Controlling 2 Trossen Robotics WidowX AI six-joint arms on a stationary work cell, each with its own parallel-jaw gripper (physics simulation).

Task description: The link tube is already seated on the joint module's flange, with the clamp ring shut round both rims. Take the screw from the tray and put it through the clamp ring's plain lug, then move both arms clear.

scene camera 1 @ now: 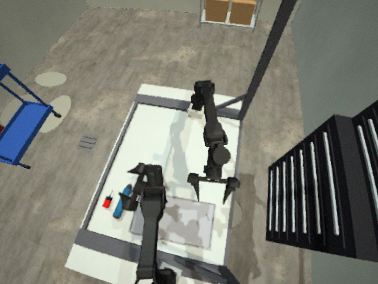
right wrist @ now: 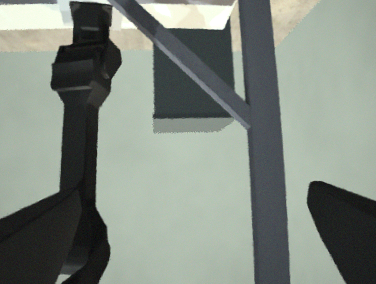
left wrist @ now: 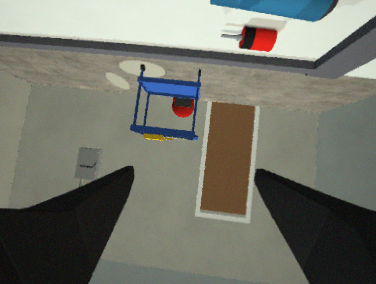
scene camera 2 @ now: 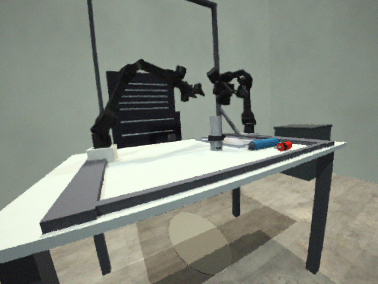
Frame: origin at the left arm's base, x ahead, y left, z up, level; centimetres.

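Seen in the pictures: left gripper, fingertip midpoint: (scene camera 1: 123, 182) (left wrist: 195, 173) (scene camera 2: 240, 93); right gripper, fingertip midpoint: (scene camera 1: 210, 203) (right wrist: 195, 196) (scene camera 2: 200, 96); left arm's base, origin of the base link: (scene camera 1: 168, 277) (right wrist: 91, 13) (scene camera 2: 249, 133); right arm's base, origin of the base link: (scene camera 1: 197, 106) (scene camera 2: 102, 147).
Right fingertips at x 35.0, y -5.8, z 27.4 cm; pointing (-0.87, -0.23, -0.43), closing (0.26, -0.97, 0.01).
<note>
Offsets run from my right fingertips to a thing's top centre. "pt": to the spot under its first point.
The light grey link tube @(dx +6.3, dy +32.8, dz -14.0 cm) (scene camera 2: 215, 126) stands upright in scene camera 2, with the black clamp ring @(pt dx +7.9, dy +36.1, dz -24.1 cm) (scene camera 2: 216, 138) round it above the joint module @(dx +6.3, dy +32.8, dz -23.7 cm) (scene camera 2: 216, 147). The lug cannot be made out. A flat grey tray @(dx -10.4, dy +14.3, dz -28.5 cm) (scene camera 1: 202, 210) lies on the table; the screw cannot be made out. My left gripper (scene camera 1: 125, 183) (scene camera 2: 218, 86) (left wrist: 195, 173) is open and empty, raised above the table near the tray's left end. My right gripper (scene camera 1: 211, 201) (scene camera 2: 200, 91) (right wrist: 195, 196) is open and empty, high above the table beside the tray's far right corner.
A blue cylinder @(pt dx -13.8, dy +42.3, dz -26.1 cm) (scene camera 1: 121, 202) (scene camera 2: 264, 144) (left wrist: 280, 6) and a red cylinder @(dx -14.8, dy +50.9, dz -26.6 cm) (scene camera 1: 107, 201) (scene camera 2: 285, 146) (left wrist: 259, 39) with a thin metal pin lie beside the tray. Dark rails edge the table. A dark upright post (scene camera 1: 265, 57) (right wrist: 265, 150) with a diagonal brace stands at its side.
</note>
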